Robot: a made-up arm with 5 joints.
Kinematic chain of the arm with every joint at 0, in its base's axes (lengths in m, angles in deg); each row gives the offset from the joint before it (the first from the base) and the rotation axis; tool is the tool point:
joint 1: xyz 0 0 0.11 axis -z
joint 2: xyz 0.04 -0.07 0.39 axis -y
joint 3: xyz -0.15 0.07 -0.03 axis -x
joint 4: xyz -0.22 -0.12 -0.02 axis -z
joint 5: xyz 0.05 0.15 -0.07 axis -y
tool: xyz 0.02 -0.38 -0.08
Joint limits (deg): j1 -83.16..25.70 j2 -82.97..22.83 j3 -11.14..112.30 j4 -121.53..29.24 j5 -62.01..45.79
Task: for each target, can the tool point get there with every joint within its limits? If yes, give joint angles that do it. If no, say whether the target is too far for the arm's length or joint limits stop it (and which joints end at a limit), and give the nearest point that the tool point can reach.
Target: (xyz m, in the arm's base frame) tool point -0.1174 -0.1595 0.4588
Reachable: yes | joints -7.66 -26.93 46.90 -89.80 12.75
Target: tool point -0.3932 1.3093 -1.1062
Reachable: no: too far | nearest point -0.0519 0.1560 0.2658 | short by 1.825 m
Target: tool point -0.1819 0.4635 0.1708
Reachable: no: joint limits stop it (at a limit: joint 1, joint 3, joint 4) | nearest point -0.1017 0.1894 0.3262 | short by 0.325 m
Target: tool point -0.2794 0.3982 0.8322
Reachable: no: joint limits stop it (at a limit: joint 1, joint 3, joint 4, joint 5) | nearest point -0.3418 0.1895 0.8077 | short by 0.219 m
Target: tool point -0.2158 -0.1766 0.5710
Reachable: yes | joints 16.97 -64.88 15.04 -59.98 -15.67
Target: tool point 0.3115 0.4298 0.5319
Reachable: no: joint limits stop it (at a limit: joint 1, joint 2) | nearest point 0.1907 0.2470 0.7080 | short by 0.281 m
